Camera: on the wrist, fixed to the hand. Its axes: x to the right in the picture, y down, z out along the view.
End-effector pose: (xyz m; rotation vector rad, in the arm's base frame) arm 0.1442 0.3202 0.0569 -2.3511 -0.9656 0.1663
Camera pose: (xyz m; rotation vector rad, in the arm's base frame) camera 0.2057 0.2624 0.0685 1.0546 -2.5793 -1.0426
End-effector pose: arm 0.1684 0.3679 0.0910 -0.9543 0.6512 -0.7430
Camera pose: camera 0.1459 0.3593 0.0093 0.7293 1.0010 2.0620
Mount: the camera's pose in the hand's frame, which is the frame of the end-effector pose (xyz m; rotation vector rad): 0.0070 0.0633 -0.0566 -0.0116 0.1982 -3.1274
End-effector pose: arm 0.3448 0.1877 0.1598 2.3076 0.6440 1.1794
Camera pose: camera 0.3137 0.1532 0.2312 -0.6492 2.1394 -0.4448
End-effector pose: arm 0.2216 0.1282 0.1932 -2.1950 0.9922 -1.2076
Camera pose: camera 0.1520 0.0799 0.1842 0.8234 1.9086 0.6689
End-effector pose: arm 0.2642 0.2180 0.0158 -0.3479 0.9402 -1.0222
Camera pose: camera 0.2563 0.2536 -0.0612 0.9800 0.2620 1.8521
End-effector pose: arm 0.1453 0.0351 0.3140 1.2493 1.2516 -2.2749
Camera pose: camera 0.2092 0.0431 0.2582 0.8113 -0.9455 0.2221
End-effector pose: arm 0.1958 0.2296 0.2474 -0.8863 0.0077 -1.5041
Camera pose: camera 0.2209 0.1846 0.1796 -0.0780 0.7815 1.5139
